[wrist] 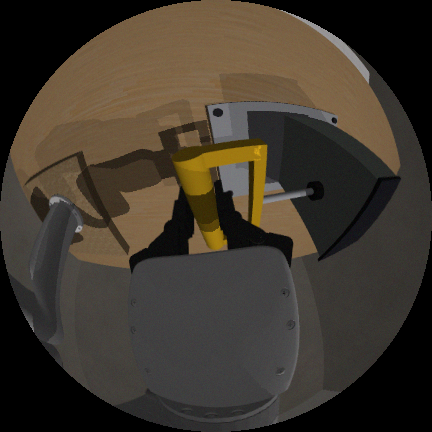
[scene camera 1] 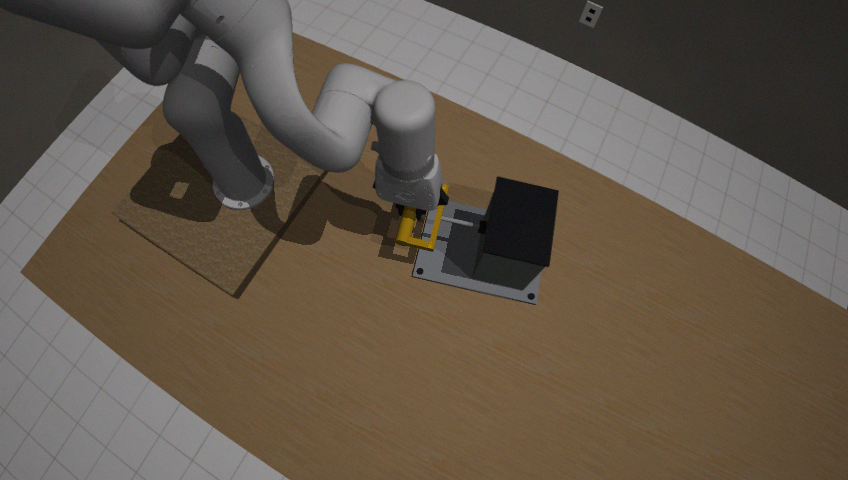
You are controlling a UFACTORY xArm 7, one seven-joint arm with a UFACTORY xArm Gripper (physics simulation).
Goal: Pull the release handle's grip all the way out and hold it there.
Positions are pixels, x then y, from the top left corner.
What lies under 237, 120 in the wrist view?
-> A grey base plate.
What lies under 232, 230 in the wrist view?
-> My gripper.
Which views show my gripper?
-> The wrist view and scene camera 1: all of them.
